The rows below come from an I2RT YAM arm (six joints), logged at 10 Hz.
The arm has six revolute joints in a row. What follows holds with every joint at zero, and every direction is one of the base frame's. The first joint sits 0.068 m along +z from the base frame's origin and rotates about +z. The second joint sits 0.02 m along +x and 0.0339 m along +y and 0.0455 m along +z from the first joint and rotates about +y. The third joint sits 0.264 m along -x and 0.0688 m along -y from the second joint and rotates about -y. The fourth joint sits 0.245 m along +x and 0.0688 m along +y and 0.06 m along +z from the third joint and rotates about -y. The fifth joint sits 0.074 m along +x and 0.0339 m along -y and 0.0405 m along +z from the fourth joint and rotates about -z. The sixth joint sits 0.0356 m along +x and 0.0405 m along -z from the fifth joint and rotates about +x. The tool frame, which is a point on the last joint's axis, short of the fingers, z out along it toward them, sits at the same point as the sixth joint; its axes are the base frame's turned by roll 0, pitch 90 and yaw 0 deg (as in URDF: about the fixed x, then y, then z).
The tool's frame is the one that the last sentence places.
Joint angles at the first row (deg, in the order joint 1, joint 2, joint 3, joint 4, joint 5, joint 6):
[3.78, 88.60, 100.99, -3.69, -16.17, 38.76]
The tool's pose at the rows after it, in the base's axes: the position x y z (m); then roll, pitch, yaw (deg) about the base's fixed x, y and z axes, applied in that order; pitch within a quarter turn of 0, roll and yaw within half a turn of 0:
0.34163 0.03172 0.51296 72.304 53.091 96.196
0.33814 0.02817 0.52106 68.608 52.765 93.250
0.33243 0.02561 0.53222 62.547 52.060 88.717
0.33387 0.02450 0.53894 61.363 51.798 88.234
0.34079 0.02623 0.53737 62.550 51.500 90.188
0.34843 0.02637 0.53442 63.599 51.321 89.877
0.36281 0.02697 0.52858 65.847 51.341 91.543
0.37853 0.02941 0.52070 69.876 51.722 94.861
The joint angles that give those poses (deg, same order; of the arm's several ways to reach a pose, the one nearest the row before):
[3.60, 88.33, 101.69, -2.38, -16.61, 38.76]
[2.99, 88.16, 102.48, -0.97, -17.13, 39.29]
[2.55, 87.80, 103.18, 1.93, -17.67, 40.08]
[2.29, 88.85, 105.55, 1.50, -18.28, 40.52]
[2.46, 90.26, 106.78, 1.14, -18.98, 41.13]
[2.55, 91.58, 107.66, 0.88, -17.76, 40.96]
[2.55, 94.21, 109.59, 0.18, -17.66, 40.96]
[2.81, 97.20, 112.14, -2.02, -17.67, 40.52]

